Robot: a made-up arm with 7 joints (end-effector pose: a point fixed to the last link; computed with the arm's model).
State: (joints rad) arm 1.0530 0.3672 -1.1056 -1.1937 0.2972 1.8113 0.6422
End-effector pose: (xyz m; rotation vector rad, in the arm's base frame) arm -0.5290 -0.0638 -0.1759 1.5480 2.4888 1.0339
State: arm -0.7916 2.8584 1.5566 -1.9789 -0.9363 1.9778 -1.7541
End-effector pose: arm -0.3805 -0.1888 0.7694 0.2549 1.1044 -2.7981
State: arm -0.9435 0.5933 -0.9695 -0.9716 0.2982 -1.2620 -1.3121
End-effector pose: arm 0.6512 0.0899 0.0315 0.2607 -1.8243 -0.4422
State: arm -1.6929 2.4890 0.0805 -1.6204 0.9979 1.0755 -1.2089
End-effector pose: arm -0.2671 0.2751 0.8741 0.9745 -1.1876 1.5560
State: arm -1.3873 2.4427 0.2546 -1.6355 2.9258 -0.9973 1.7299
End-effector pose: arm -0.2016 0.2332 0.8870 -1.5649 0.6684 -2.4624
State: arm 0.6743 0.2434 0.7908 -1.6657 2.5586 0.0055 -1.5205
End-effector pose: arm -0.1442 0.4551 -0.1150 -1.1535 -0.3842 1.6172
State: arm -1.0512 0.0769 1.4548 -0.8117 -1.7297 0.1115 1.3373
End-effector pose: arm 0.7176 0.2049 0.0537 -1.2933 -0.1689 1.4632
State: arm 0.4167 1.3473 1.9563 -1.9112 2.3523 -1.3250 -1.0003
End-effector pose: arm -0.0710 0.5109 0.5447 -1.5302 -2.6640 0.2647
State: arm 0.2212 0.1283 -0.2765 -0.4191 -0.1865 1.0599 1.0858
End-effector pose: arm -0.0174 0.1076 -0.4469 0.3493 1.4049 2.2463
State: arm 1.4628 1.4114 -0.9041 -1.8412 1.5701 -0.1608 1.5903
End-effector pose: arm -0.4732 0.3475 0.2100 0.9993 -0.7479 -2.2620
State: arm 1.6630 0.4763 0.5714 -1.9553 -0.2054 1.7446 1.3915
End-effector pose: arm -0.4783 0.3578 0.1746 -0.6844 0.1543 -2.8734
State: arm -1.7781 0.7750 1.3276 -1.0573 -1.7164 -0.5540 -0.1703
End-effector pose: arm 0.4979 0.4346 0.7528 0.2484 -1.6169 1.4228
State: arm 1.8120 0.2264 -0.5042 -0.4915 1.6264 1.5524 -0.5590
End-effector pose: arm -0.8071 -0.1844 0.2973 0.7924 -1.6234 -0.7673
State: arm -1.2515 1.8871 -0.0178 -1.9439 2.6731 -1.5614 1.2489
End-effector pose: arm 0.1920 0.3033 0.8075 2.0950 0.0779 2.1612
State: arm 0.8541 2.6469 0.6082 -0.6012 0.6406 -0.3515 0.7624
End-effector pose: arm 0.5389 0.4144 0.7239 0.2915 -0.6057 0.5259
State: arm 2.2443 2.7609 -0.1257 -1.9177 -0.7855 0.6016 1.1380
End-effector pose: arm -0.0036 0.4991 0.0318 1.0584 1.2522 -0.6502
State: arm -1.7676 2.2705 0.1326 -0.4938 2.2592 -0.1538 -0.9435
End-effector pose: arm -0.2938 0.6174 0.7168 -1.6142 -2.2433 0.6128
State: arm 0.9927 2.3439 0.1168 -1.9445 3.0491 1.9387 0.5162
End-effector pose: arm 0.3485 0.4328 0.2590 -0.0078 -2.6204 -1.0586
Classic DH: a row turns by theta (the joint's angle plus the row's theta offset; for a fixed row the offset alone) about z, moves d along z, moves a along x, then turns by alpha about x. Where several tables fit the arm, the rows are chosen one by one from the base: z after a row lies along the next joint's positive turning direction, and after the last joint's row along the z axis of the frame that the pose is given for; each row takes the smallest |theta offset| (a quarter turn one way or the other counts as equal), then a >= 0, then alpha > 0; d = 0 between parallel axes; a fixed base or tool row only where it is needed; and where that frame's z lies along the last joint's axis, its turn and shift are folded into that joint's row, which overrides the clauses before.
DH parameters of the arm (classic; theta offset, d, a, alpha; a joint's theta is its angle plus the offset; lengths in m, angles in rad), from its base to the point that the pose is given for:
base (fixed): 0 0.3528 0.0131 -1.2217
joint 1: 1.5708 0.0306 0.034 1.5708
joint 2: 1.2217 0.0243 0.0147 -1.5708
joint 3: -1.5708 -0.4881 0.08 -1.5708
joint 4: 0 -0.021 -0.0455 1.5708
joint 5: 0 -0.2701 -0.026 -1.5708
joint 6: 0 -0.0314 0.0214 1.5708
joint 7: -0.8647 -0.0126 -0.0089 -1.2678
tool (fixed): 2.1476 0.0362 0 0

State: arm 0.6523 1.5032 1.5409 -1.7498 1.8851 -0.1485 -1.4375
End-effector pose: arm 0.0921 0.5236 0.6266 0.2320 -1.4787 0.6937
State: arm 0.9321 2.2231 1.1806 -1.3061 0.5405 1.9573 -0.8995
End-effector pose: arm 0.5321 0.4788 0.6299 1.4896 0.9018 1.5258
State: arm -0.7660 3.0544 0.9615 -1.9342 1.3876 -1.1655 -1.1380
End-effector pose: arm -0.1408 -0.1640 0.7911 -0.6730 2.4172 1.6490
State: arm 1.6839 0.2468 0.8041 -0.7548 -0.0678 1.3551 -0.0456
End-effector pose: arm -0.8137 0.1624 0.2842 -0.5628 -1.4524 -1.5128
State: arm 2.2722 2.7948 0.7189 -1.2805 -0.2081 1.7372 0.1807
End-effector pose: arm 0.2926 0.4643 -0.1426 2.3626 -0.1213 0.5307
